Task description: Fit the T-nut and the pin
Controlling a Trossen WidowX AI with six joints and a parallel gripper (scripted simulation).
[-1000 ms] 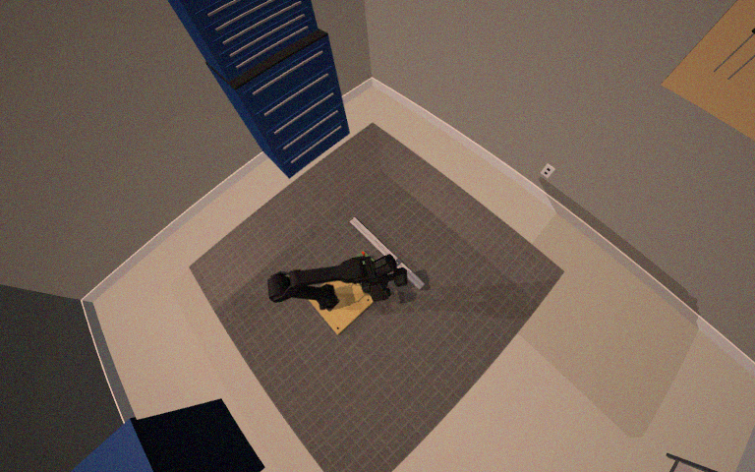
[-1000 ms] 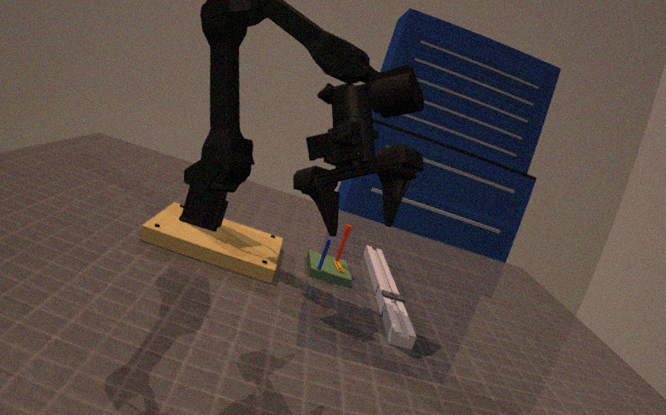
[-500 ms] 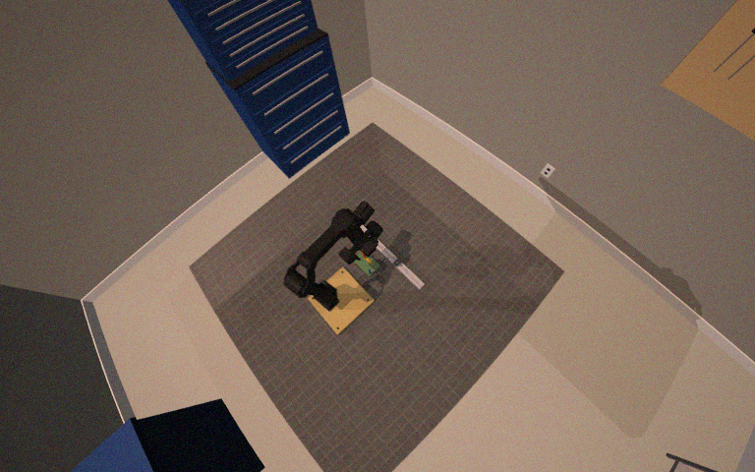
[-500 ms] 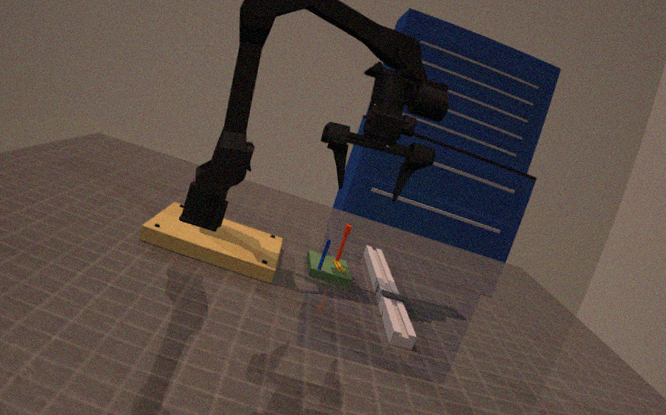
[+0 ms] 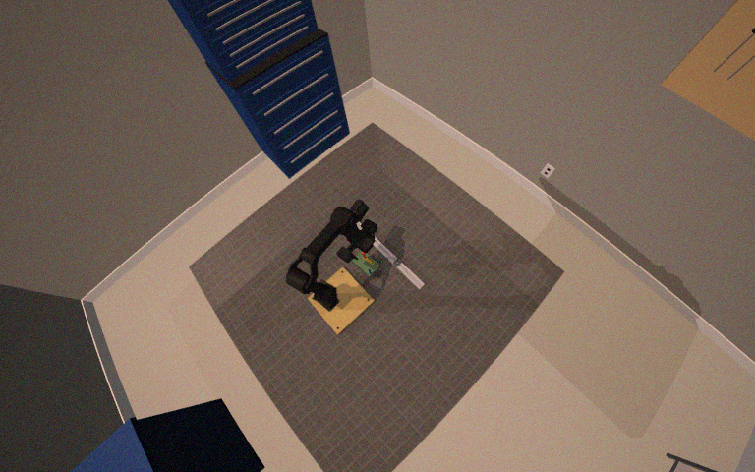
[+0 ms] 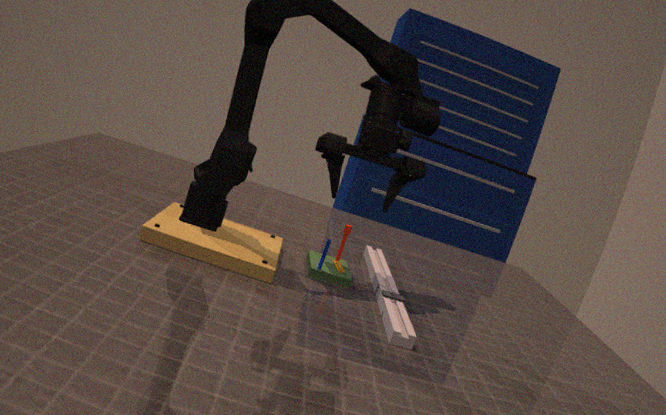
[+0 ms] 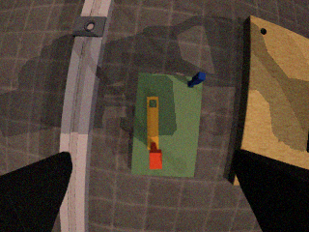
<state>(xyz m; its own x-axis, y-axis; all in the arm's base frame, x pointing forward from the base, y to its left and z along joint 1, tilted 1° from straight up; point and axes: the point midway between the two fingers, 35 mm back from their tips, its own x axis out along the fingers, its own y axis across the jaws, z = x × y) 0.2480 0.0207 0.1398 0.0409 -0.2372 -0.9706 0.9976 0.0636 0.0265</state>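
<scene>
My gripper tip is 1 cm to the left of the brass T-nut and 8 cm above it. Also, from my gripper tip: green tray: 3 cm behind, 3 cm to the right, 12 cm below; then blue pin: 4 cm behind, 6 cm to the right, 10 cm below.
</scene>
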